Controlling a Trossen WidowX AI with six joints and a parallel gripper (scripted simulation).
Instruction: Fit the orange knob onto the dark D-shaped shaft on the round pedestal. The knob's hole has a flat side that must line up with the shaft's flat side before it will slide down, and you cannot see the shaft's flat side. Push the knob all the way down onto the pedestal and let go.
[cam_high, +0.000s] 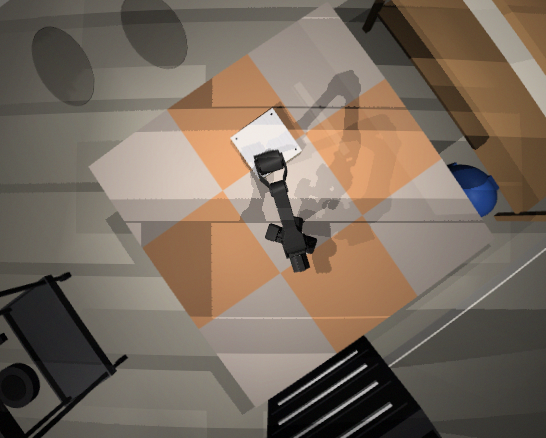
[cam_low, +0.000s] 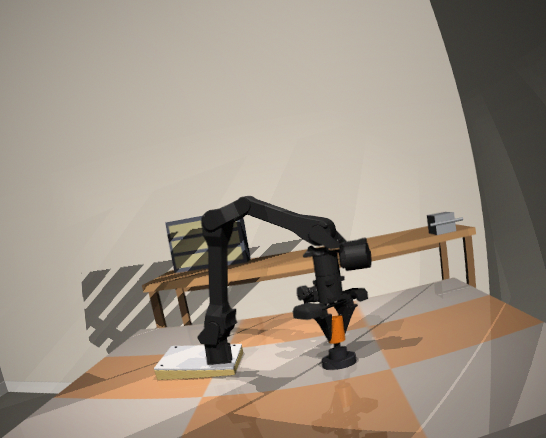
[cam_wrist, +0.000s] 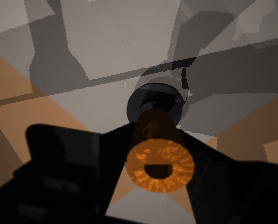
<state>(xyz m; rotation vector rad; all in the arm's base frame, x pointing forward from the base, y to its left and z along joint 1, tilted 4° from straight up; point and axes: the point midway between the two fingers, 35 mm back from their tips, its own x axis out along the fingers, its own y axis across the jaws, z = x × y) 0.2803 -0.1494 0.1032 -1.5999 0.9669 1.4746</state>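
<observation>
Now: gripper tip 2 cm below the orange knob. Round my gripper tip: round dark pedestal: 4 cm below.
</observation>
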